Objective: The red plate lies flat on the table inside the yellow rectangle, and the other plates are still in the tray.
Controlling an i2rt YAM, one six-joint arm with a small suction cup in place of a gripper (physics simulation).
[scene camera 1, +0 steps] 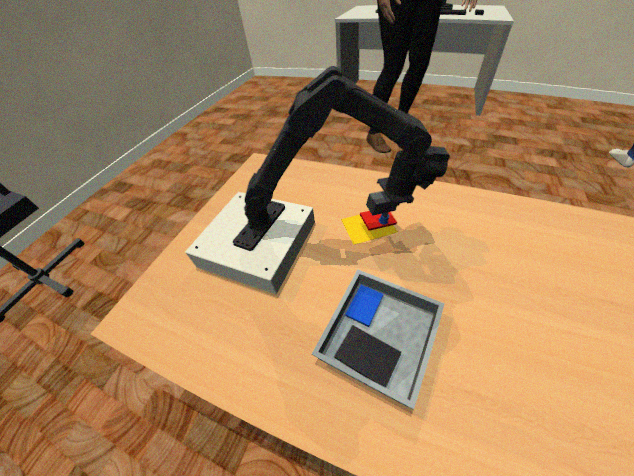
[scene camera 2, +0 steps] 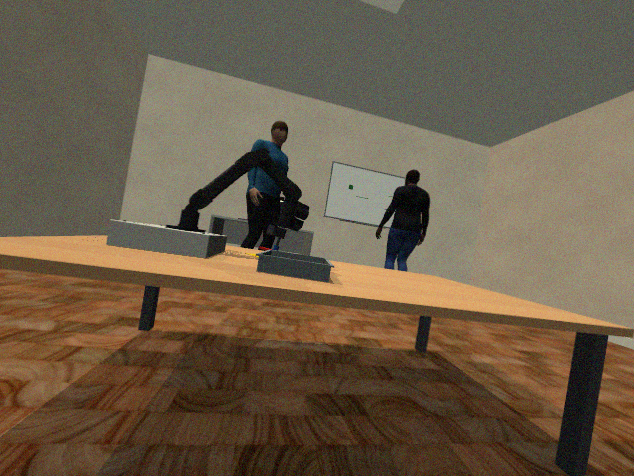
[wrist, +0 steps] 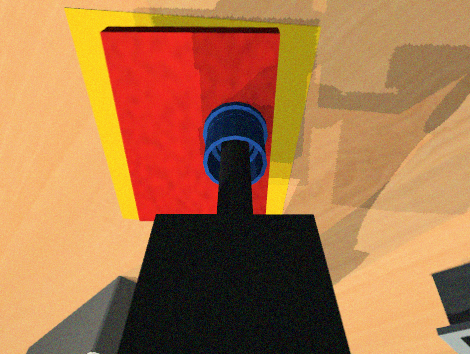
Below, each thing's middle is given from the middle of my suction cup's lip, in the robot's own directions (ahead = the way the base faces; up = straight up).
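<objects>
My suction cup is 50 mm past the yellow rectangle (scene camera 1: 356, 228), and it is also 40 mm above the rectangle and 10 mm to the left of it. Counted from my suction cup, the red plate (wrist: 165, 81) is 10 mm below, 10 mm to the left and 20 mm behind, while the blue plate (scene camera 1: 362, 309) is 30 mm ahead, 30 mm below and 280 mm to the right. The grey tray (scene camera 1: 408, 321) is 340 mm to the right of my suction cup, 20 mm below it and 90 mm ahead of it. Going by their middles, that tray is the farthest from my suction cup of the things named here.
</objects>
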